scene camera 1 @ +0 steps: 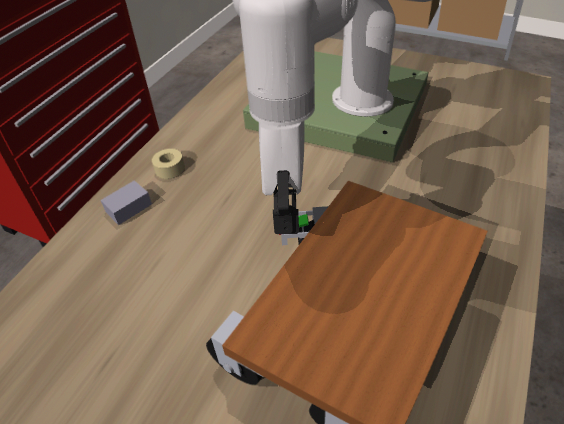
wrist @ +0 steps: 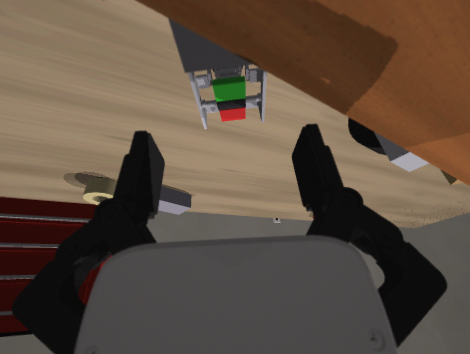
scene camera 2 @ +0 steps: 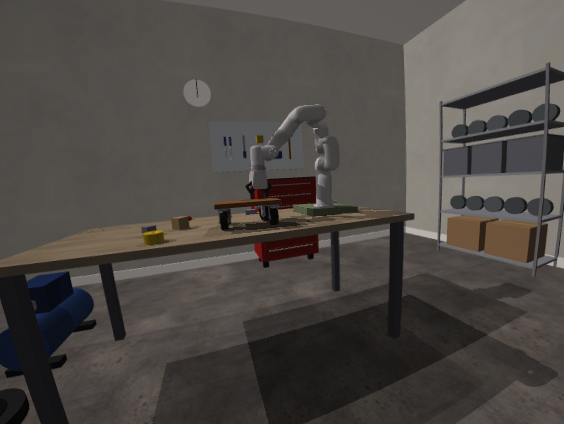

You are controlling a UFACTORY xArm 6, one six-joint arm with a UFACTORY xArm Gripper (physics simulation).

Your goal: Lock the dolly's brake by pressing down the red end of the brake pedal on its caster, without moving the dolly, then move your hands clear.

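Frame: origin at the arm's base, x ahead, y left, z up, level; centimetres.
Seen in the pictures: gripper, fingertip midpoint: (scene camera 1: pixel 287 208) (wrist: pixel 227 143); arm's base, link origin: (scene camera 1: pixel 362 100) (scene camera 2: pixel 323 206).
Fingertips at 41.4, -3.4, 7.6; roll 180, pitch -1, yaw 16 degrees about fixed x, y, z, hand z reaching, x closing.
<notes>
Offsets run from my fingertips to a thing's middle, as dx, dy, dz. "*": to the spot under its first point.
The dolly's orange-brown wooden deck (scene camera 1: pixel 380 300) (scene camera 2: pixel 247 203) (wrist: pixel 425 75) stands level on its casters. At its corner near the arm, a caster bracket {* +1.9, +2.0, -2.5} (wrist: pixel 263 95) carries the brake pedal. The pedal's green end {* -0.1, +2.2, -2.0} (scene camera 1: pixel 303 220) (wrist: pixel 230 89) is nearer the deck, and its red end {* +0.8, -0.7, -3.3} (wrist: pixel 233 115) points outward. In scene camera 1 the red end is hidden by the gripper. How far the pedal is tilted is hard to tell. My gripper (scene camera 1: pixel 285 227) (wrist: pixel 227 143) is open and empty. In the wrist view its fingers lie apart on either side of the pedal's line, without visible contact.
A tape roll {-15.5, -28.9, -10.0} (scene camera 1: pixel 175 171) (wrist: pixel 99 187) and a grey block {-3.9, -31.3, -10.0} (scene camera 1: pixel 126 202) (wrist: pixel 175 202) lie on the table beyond the pedal side. Another caster {* +19.4, -1.4, -1.8} (scene camera 1: pixel 227 332) sticks out at the deck's near left corner. The arm's green base (scene camera 1: pixel 325 135) is behind the dolly.
</notes>
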